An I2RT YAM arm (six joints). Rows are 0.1 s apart.
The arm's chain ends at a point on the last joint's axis. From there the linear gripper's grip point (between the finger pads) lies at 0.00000 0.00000 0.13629 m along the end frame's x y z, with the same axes.
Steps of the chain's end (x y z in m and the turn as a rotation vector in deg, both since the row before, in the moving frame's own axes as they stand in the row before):
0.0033, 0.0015, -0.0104, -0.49, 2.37, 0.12
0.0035, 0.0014, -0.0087, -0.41, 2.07, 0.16
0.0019, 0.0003, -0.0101, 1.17, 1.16, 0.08
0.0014, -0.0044, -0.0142, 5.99, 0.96, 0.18
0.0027, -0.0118, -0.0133, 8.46, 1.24, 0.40
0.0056, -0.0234, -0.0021, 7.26, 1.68, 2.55
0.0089, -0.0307, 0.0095, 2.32, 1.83, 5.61
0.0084, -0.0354, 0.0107, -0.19, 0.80, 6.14
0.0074, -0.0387, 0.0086, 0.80, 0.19, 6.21
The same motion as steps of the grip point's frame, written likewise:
0.0089, 0.0027, -0.0105, -0.49, 2.37, 0.12
0.0084, 0.0024, -0.0088, -0.41, 2.07, 0.16
0.0047, -0.0025, -0.0102, 1.17, 1.16, 0.08
0.0037, -0.0186, -0.0150, 5.99, 0.96, 0.18
0.0057, -0.0318, -0.0148, 8.46, 1.24, 0.40
0.0100, -0.0405, -0.0033, 7.26, 1.68, 2.55
0.0135, -0.0360, 0.0093, 2.32, 1.83, 5.61
0.0103, -0.0348, 0.0107, -0.19, 0.80, 6.14
0.0080, -0.0406, 0.0086, 0.80, 0.19, 6.21

